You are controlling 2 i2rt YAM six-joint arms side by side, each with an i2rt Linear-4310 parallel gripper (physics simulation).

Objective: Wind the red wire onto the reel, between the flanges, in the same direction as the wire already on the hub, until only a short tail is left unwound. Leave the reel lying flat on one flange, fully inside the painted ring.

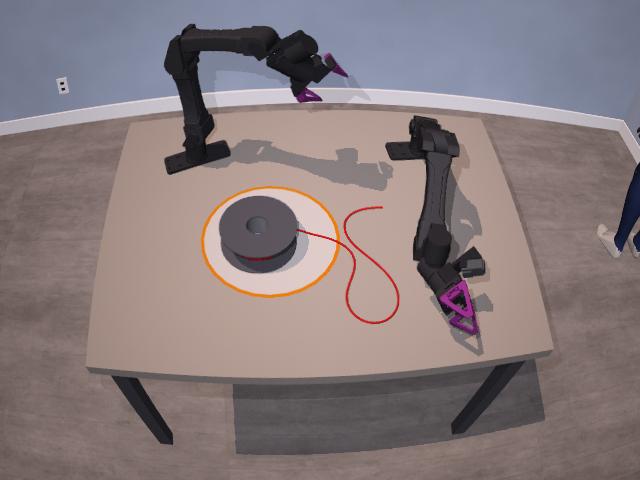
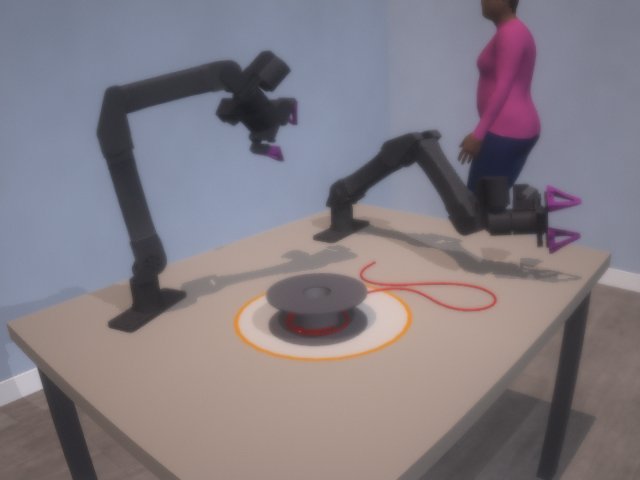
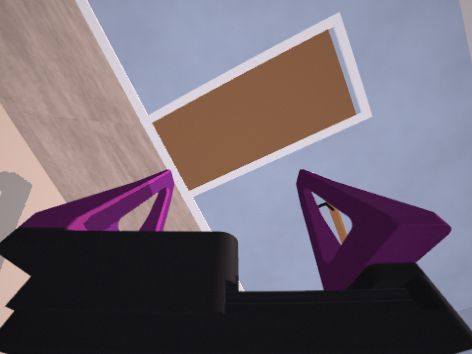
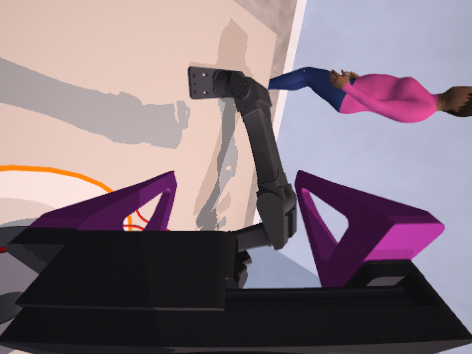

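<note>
A dark grey reel lies flat on one flange inside the orange painted ring. Some red wire lies round its hub between the flanges. The loose red wire leaves the reel at the right, makes a long loop on the table and ends at the upper right. My left gripper is open and empty, to the right of the loop and low above the table. My right gripper is open and empty, high above and behind the reel.
The two arm bases stand at the table's back edge. The table has its front edge below the ring. A person stands beyond the table at the right.
</note>
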